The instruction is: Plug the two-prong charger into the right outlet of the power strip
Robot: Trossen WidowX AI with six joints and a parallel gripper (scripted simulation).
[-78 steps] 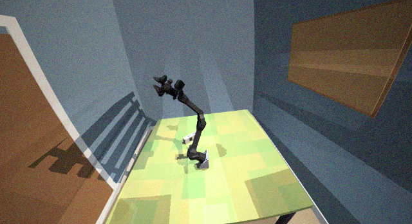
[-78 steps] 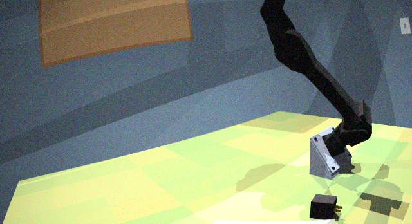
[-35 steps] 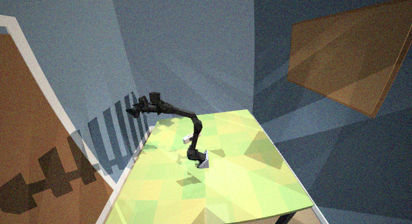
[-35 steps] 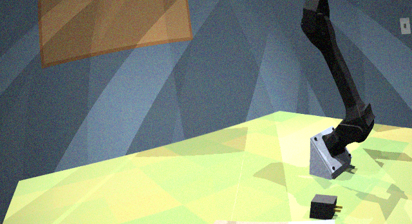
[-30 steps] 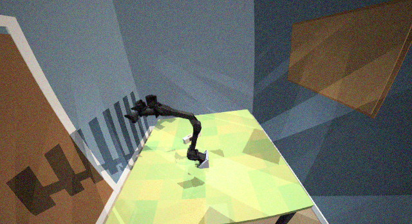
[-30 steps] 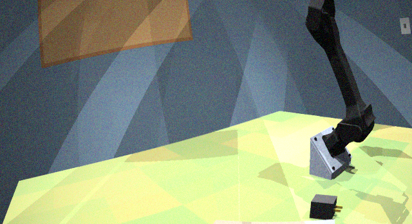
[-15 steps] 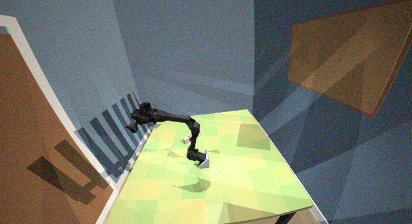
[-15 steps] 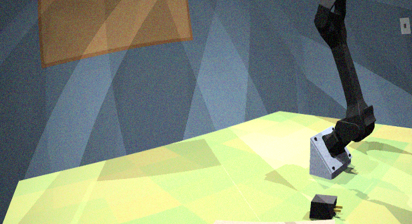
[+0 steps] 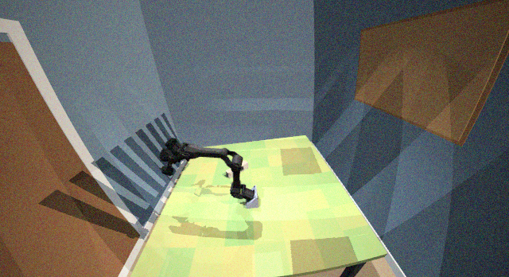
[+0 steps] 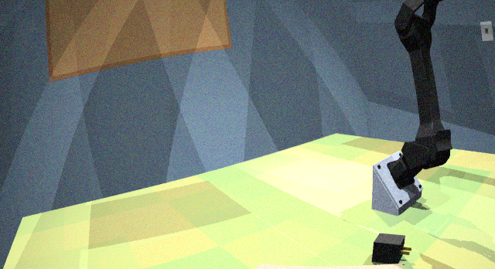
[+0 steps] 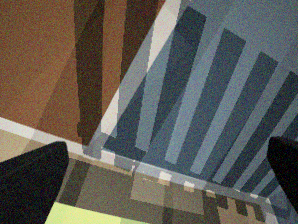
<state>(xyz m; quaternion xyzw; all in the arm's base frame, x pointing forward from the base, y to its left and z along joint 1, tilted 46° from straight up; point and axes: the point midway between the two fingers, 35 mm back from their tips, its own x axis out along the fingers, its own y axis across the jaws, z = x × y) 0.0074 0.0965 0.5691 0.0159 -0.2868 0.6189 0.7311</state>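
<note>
Now: the two-prong charger 36 cm to the right of my gripper tip, 36 cm below it and 20 cm ahead of it.
</note>
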